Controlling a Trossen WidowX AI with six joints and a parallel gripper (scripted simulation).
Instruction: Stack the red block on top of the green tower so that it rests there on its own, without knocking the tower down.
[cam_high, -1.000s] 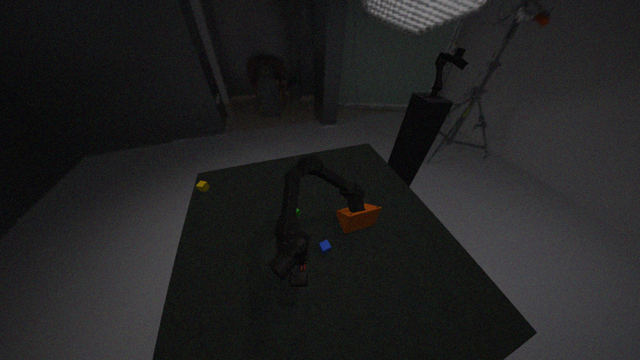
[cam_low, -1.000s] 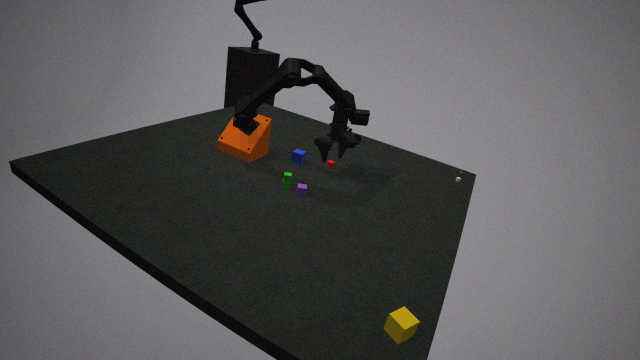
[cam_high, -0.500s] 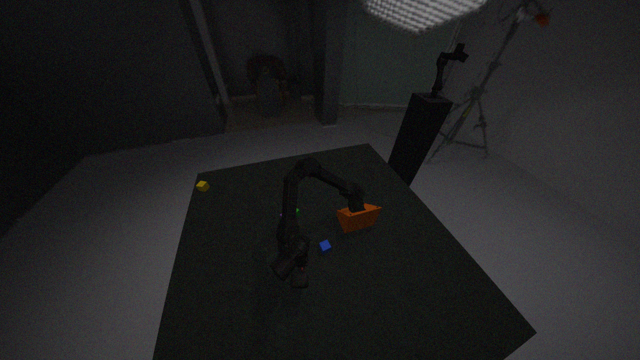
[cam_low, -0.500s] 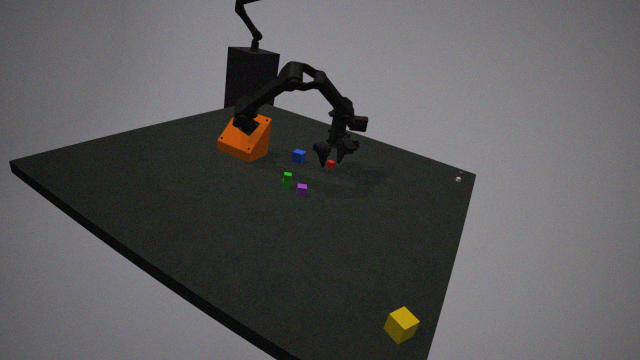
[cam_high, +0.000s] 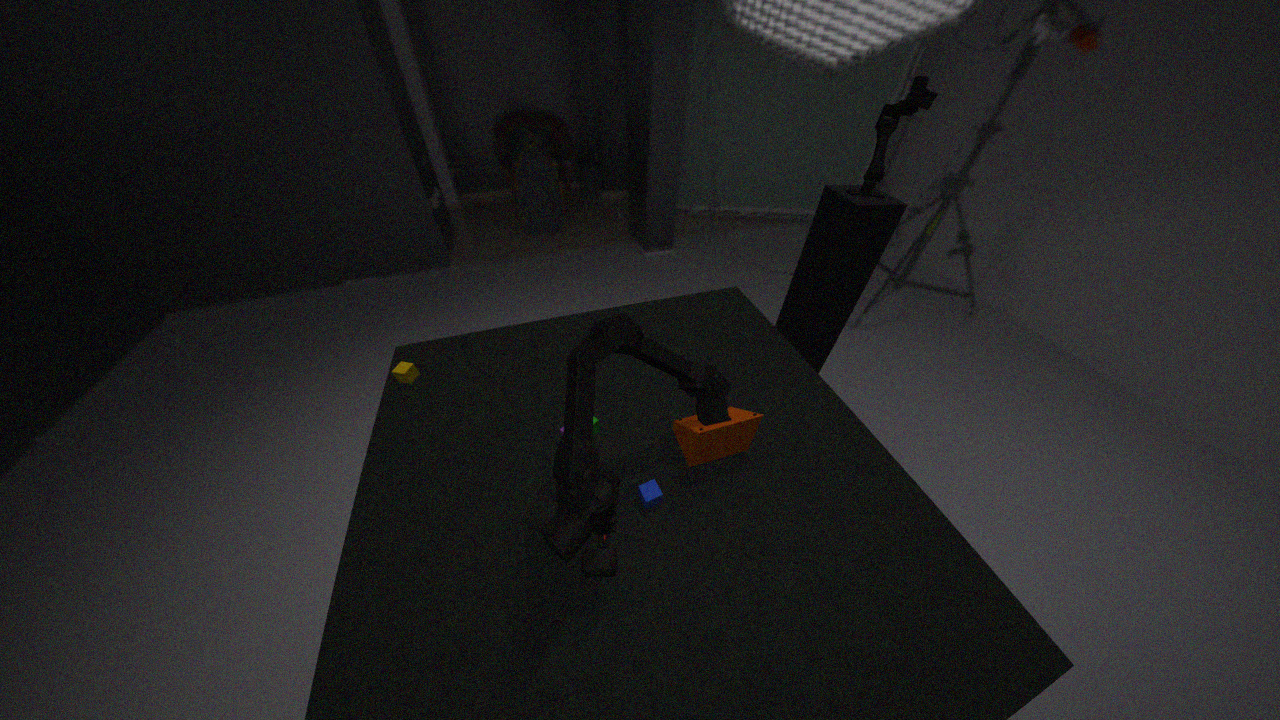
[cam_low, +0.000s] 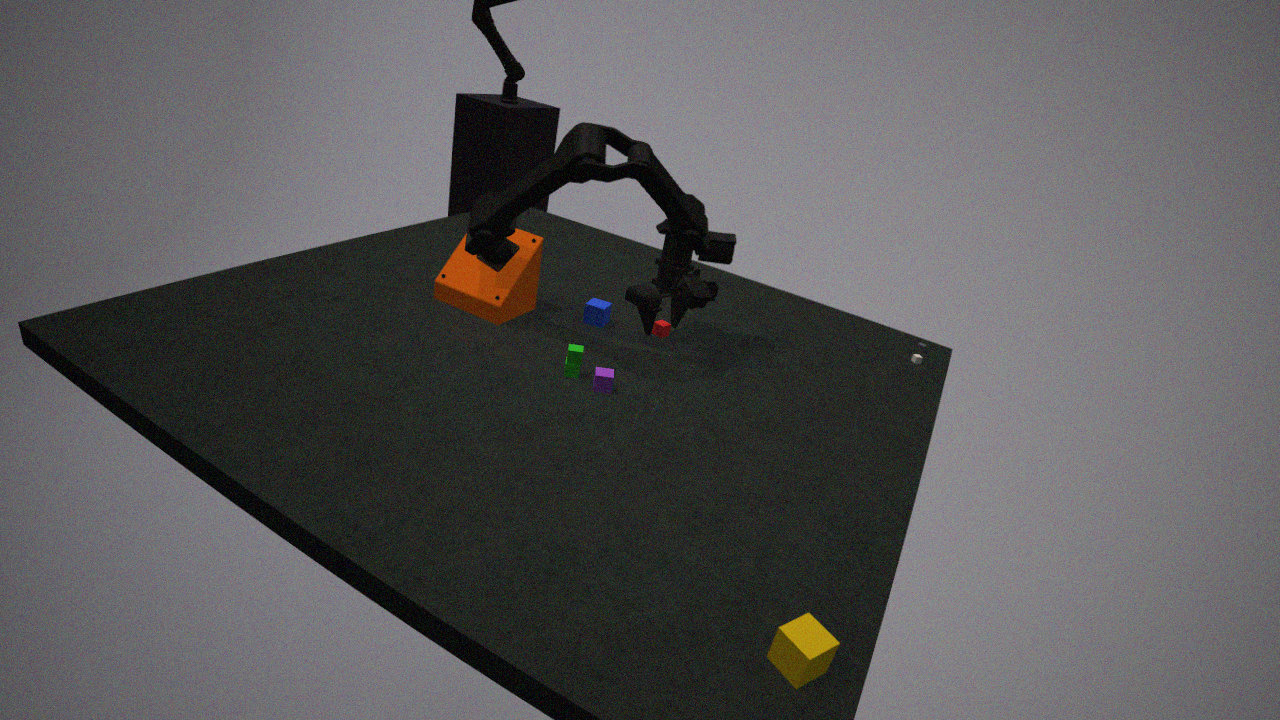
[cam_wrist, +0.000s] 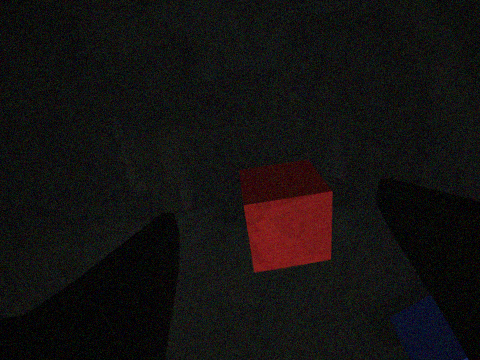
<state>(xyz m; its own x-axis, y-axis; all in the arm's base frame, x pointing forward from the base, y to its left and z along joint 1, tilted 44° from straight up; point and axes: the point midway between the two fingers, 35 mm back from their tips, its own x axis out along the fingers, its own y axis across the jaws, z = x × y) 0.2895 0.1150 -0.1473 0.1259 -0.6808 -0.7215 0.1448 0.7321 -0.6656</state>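
Now: gripper tip 1 cm below the red block. From my gripper tip the other things lie so: purple block 27 cm to the right, 7 cm ahead, 1 cm above; white block 42 cm ahead, 40 cm to the left; blue block 11 cm behind, 7 cm to the right, 1 cm above.
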